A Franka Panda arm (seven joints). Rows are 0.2 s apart.
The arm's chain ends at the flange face. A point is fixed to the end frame.
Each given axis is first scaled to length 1.
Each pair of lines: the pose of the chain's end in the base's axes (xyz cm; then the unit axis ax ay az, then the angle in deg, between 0 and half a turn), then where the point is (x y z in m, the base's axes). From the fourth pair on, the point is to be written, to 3 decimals.
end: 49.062, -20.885, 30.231, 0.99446, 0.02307, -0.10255, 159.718
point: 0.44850 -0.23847 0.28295
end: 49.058, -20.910, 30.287, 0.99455, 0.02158, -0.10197, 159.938
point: 0.44840 -0.23852 0.28334
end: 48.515, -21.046, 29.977, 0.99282, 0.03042, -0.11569, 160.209
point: 0.44276 -0.24029 0.28135
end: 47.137, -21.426, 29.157, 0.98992, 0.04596, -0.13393, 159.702
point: 0.429 -0.245 0.275
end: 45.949, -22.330, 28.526, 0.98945, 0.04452, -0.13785, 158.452
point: 0.417 -0.255 0.270
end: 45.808, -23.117, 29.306, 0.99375, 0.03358, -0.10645, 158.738
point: 0.416 -0.262 0.275
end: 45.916, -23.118, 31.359, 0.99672, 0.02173, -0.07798, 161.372
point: 0.418 -0.260 0.291
